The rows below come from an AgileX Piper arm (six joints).
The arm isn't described. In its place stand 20 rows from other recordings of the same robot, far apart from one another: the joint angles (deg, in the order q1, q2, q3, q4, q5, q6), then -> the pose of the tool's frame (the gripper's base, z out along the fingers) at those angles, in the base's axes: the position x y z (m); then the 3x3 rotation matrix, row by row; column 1 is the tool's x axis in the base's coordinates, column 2 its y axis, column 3 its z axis.
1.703, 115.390, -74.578, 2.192, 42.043, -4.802 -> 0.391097, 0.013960, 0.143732; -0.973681, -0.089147, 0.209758; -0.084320, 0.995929, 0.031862; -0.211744, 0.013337, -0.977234
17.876, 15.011, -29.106, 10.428, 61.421, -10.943 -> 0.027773, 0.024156, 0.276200; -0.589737, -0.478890, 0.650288; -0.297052, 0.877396, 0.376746; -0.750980, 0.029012, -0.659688
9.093, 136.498, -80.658, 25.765, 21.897, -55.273 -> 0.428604, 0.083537, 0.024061; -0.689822, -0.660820, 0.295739; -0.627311, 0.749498, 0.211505; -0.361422, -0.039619, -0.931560
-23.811, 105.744, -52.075, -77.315, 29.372, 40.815 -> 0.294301, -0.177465, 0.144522; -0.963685, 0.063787, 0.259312; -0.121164, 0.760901, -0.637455; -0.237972, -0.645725, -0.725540
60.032, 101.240, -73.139, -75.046, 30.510, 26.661 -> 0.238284, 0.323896, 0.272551; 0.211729, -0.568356, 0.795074; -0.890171, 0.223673, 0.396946; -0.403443, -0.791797, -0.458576
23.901, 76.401, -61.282, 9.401, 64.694, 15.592 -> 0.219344, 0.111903, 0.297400; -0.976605, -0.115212, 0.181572; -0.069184, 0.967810, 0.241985; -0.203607, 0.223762, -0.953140
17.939, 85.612, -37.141, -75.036, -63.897, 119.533 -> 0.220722, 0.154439, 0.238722; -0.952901, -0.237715, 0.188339; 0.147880, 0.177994, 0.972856; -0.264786, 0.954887, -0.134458
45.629, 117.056, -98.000, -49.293, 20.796, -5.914 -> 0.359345, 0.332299, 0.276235; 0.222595, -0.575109, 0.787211; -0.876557, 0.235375, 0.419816; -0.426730, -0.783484, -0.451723
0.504, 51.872, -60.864, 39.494, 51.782, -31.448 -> 0.161575, 0.046894, 0.411007; -0.471116, -0.476269, 0.742440; -0.071088, 0.859464, 0.506230; -0.879202, 0.185714, -0.438764
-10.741, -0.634, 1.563, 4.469, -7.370, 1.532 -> 0.053810, -0.011133, 0.216213; 0.213762, 0.174721, 0.961134; 0.065206, 0.979129, -0.192494; -0.974707, 0.103820, 0.197908
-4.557, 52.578, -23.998, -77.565, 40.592, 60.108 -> 0.150803, -0.070025, 0.251239; -0.680932, 0.437403, 0.587376; -0.129185, 0.717728, -0.684235; -0.720863, -0.541797, -0.432218
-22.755, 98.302, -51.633, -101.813, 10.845, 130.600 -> 0.316270, -0.150829, 0.189766; -0.269690, 0.729215, 0.628898; 0.622980, 0.630133, -0.463495; -0.734277, 0.266791, -0.624227
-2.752, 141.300, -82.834, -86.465, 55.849, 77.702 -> 0.434027, -0.096115, 0.037217; -0.896262, 0.364177, 0.253161; -0.016086, 0.543725, -0.839109; -0.443234, -0.756134, -0.481462
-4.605, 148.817, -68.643, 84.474, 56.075, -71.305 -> 0.357853, 0.046578, -0.051557; -0.985968, 0.102672, 0.131629; 0.166539, 0.550604, 0.817985; 0.011509, 0.828428, -0.559977
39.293, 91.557, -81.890, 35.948, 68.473, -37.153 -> 0.220581, 0.244711, 0.334720; -0.408262, -0.906182, -0.110258; -0.743983, 0.260308, 0.615409; -0.528972, 0.333278, -0.780458
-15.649, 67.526, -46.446, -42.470, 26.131, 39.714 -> 0.228684, -0.092164, 0.299332; -0.563106, 0.492233, 0.663791; 0.162939, 0.853612, -0.494770; -0.810162, -0.170451, -0.560878
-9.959, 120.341, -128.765, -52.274, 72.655, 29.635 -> 0.434791, -0.146099, 0.381395; -0.652322, 0.700863, 0.288560; 0.213639, 0.535300, -0.817198; -0.727210, -0.471428, -0.498920
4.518, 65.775, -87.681, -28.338, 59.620, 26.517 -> 0.207610, -0.020975, 0.488646; -0.425040, 0.373871, 0.824355; 0.145126, 0.927080, -0.345633; -0.893465, -0.027272, -0.448305
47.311, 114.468, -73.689, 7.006, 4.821, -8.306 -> 0.295955, 0.322223, 0.176085; -0.423717, -0.750281, 0.507486; -0.493446, 0.661029, 0.565288; -0.759588, -0.010895, -0.650313
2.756, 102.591, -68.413, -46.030, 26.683, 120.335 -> 0.387016, -0.010814, 0.222711; 0.003422, 0.765942, 0.642901; 0.925240, 0.241473, -0.292612; -0.379367, 0.595839, -0.707854
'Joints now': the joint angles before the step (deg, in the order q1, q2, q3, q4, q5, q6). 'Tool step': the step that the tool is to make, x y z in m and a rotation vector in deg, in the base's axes. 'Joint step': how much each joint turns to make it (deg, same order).
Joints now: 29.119, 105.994, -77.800, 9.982, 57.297, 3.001
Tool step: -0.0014, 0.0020, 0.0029, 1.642, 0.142, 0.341
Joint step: 0.002, -0.377, -0.001, 1.856, -0.121, -1.117
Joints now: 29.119, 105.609, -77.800, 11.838, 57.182, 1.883
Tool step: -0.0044, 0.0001, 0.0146, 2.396, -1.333, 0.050
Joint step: 0.001, -2.200, -0.006, 1.706, 0.006, -0.706
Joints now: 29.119, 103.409, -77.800, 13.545, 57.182, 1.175
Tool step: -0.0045, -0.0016, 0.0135, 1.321, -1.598, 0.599
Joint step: 0.000, -2.125, 0.014, 0.573, 0.235, -0.776
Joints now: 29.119, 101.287, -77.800, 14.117, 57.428, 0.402
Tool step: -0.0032, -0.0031, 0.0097, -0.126, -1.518, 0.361
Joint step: -0.005, -1.618, 0.003, -0.916, 0.362, -0.006
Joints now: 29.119, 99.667, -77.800, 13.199, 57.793, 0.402
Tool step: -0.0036, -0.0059, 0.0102, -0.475, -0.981, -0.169
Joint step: -0.351, -1.779, 0.002, -1.103, 1.105, 0.376
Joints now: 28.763, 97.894, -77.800, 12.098, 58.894, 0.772
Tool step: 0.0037, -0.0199, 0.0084, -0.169, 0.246, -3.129
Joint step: -3.198, -1.524, 0.004, -0.241, 1.789, 0.371
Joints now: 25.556, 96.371, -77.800, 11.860, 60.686, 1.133
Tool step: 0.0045, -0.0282, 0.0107, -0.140, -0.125, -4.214
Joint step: -4.662, -1.943, -0.013, -0.269, 1.938, -0.005
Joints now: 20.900, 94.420, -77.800, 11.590, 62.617, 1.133
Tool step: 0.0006, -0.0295, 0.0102, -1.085, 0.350, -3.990
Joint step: -4.699, -2.001, -0.013, -1.032, 2.742, -0.001
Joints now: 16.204, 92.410, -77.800, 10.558, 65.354, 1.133
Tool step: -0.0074, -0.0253, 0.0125, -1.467, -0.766, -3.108
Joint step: -3.691, -3.133, 0.761, -1.680, 2.022, 0.001
